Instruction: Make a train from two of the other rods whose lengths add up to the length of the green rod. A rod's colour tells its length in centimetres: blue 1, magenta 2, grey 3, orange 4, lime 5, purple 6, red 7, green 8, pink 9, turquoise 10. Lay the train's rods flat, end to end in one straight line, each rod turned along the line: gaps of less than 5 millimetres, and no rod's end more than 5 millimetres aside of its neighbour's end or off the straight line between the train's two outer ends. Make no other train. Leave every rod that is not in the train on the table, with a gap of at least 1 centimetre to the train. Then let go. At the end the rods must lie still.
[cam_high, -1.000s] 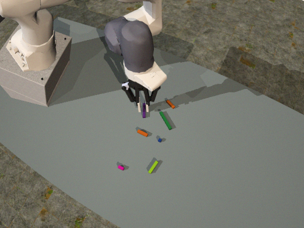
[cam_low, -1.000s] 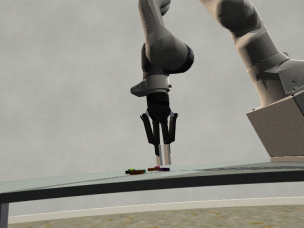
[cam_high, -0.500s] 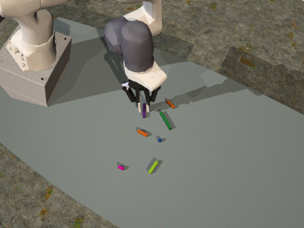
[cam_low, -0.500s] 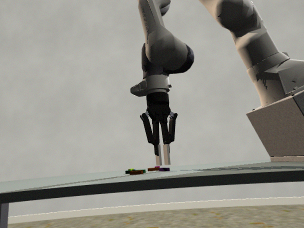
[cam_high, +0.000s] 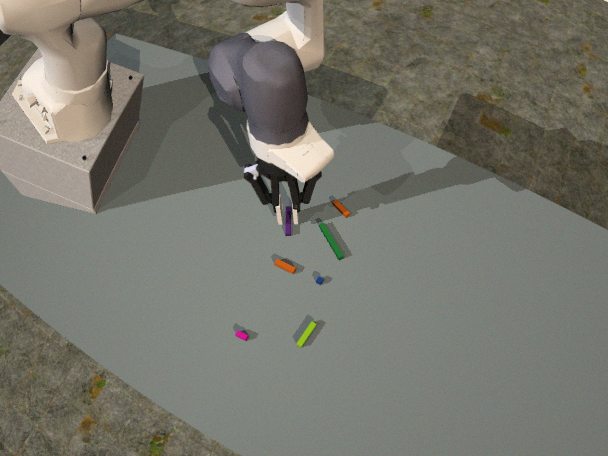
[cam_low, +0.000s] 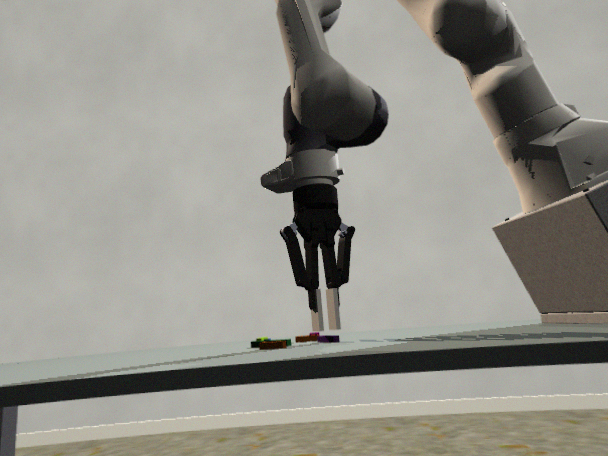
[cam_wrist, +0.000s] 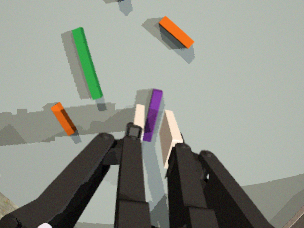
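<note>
The purple rod lies 50 mm below my hand. From my hand the other things lie so: lime rod: 150 mm ahead, 170 mm to the right, 50 mm below; then blue rod: 120 mm ahead, 70 mm to the right, 50 mm below; then green rod: 90 mm ahead, 10 mm to the left, 50 mm below.
</note>
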